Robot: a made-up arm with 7 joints.
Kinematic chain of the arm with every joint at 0, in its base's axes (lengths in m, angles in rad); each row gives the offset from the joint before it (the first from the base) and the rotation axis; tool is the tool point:
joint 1: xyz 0 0 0.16 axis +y
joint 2: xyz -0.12 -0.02 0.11 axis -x
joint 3: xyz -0.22 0.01 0 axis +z
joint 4: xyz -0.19 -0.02 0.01 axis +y
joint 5: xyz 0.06 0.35 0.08 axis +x
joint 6: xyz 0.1 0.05 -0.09 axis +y
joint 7: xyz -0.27 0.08 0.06 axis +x
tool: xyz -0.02 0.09 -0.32
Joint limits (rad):
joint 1: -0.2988..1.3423
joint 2: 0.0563..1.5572
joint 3: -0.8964..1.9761
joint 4: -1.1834..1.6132
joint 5: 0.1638..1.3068
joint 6: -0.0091..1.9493
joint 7: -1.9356..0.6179
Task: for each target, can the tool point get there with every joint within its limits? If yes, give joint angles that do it. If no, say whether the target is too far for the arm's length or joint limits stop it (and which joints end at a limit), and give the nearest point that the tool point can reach.
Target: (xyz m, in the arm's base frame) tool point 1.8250 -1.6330 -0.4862
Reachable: no: too far | nearest point 0.5224 -0.5421 0.5733 | short by 2.002 m
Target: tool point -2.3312 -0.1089 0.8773
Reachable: no: too far | nearest point -1.1963 -0.0574 0.5281 | short by 1.188 m
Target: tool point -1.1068 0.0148 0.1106
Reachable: yes | joints -0.1066 1.2638 0.6984 -0.9328 1.1239 0.7131 0.2130
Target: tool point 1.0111 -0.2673 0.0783
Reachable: no: joint limits stop it (at a limit: joint 1, joint 3, joint 4, joint 5, joint 6) | nearest point 0.6903 -0.2112 0.6009 | short by 0.616 m
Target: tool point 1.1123 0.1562 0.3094
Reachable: no: joint limits stop it (at a limit: joint 1, joint 3, joint 4, joint 5, joint 6, joint 7) | nearest point 0.7313 0.1037 0.6219 | short by 0.496 m
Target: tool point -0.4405 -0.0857 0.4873
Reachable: yes | joints 0.1778 0.4811 1.3217 0.9959 0.6333 0.9514 -1.4977
